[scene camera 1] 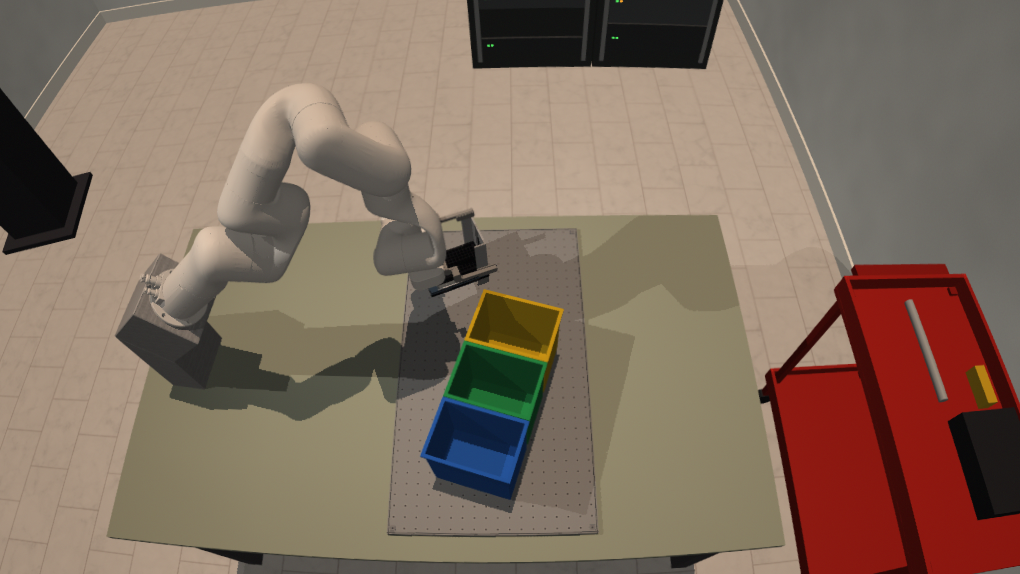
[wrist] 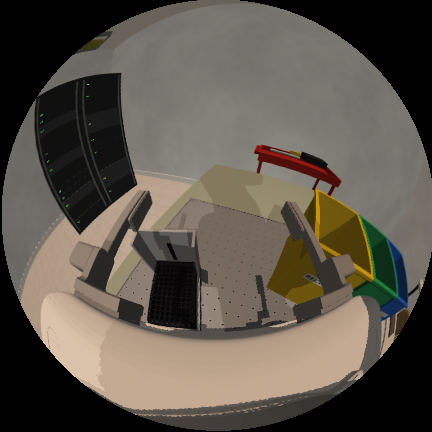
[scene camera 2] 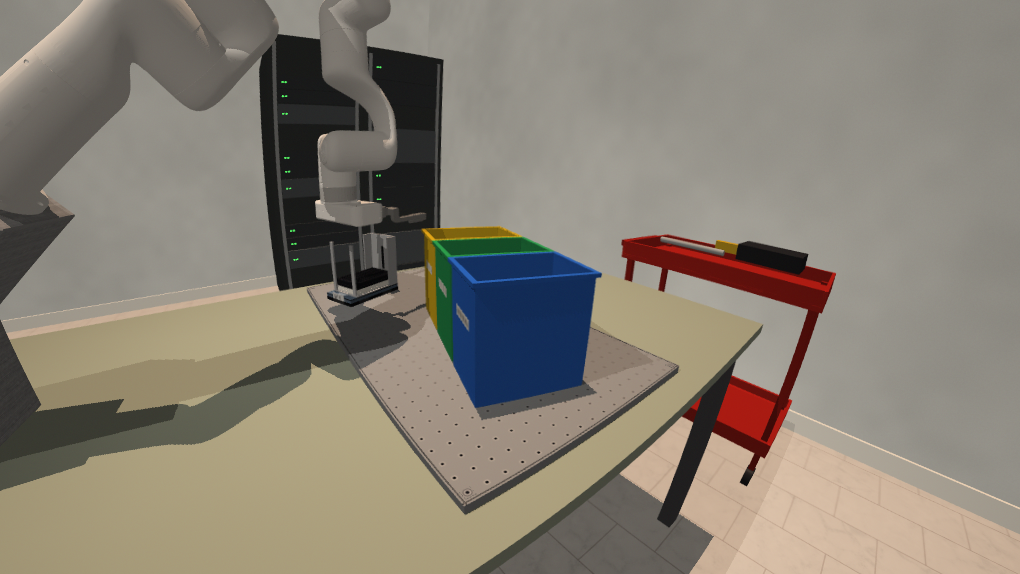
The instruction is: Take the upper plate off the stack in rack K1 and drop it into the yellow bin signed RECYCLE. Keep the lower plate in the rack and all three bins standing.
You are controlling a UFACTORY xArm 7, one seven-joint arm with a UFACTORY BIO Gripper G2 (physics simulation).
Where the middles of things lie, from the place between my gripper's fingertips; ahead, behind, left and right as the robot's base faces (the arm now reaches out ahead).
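Counting from my hand, I find the black plate (scene camera 1: pixel 463 256) 160 mm below, 70 mm behind and 60 mm to the left. The yellow bin (scene camera 1: pixel 515 325) is 110 mm below my hand, 220 mm to the right of it and 20 mm ahead of it. From my hand again, the green bin (scene camera 1: pixel 507 383) is 110 mm below, 330 mm to the right and 40 mm behind, whereas the blue bin (scene camera 2: pixel 521 322) is 110 mm below, 450 mm to the right and 100 mm behind.
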